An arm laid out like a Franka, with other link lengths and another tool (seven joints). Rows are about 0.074 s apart.
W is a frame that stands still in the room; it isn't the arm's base.
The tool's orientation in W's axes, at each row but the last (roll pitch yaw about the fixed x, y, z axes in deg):
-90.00, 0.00, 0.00
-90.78, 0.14, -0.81
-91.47, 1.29, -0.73
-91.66, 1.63, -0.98
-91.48, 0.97, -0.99
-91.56, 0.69, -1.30
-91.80, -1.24, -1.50
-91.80, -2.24, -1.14
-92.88, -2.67, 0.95
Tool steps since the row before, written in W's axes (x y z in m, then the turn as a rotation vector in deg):
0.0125, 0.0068, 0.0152, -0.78, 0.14, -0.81
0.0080, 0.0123, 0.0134, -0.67, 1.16, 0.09
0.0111, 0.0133, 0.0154, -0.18, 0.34, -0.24
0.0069, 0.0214, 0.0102, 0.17, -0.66, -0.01
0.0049, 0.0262, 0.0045, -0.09, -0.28, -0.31
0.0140, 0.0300, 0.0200, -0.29, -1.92, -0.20
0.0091, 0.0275, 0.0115, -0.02, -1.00, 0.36
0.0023, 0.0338, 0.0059, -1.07, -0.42, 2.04
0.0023, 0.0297, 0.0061, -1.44, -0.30, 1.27
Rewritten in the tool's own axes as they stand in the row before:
0.0125, -0.0152, 0.0068, -0.78, 0.81, 0.14
0.0078, -0.0136, 0.0122, -0.69, -0.10, 1.15
0.0106, -0.0160, 0.0130, -0.18, 0.24, 0.34
0.0062, -0.0110, 0.0212, 0.18, 0.02, -0.66
0.0044, -0.0053, 0.0262, -0.08, 0.32, -0.27
0.0131, -0.0210, 0.0297, -0.24, 0.26, -1.92
0.0086, -0.0122, 0.0274, 0.01, -0.33, -1.01
0.0019, -0.0069, 0.0336, -0.98, -2.07, -0.51
0.0031, -0.0074, 0.0293, -1.38, -1.32, -0.34

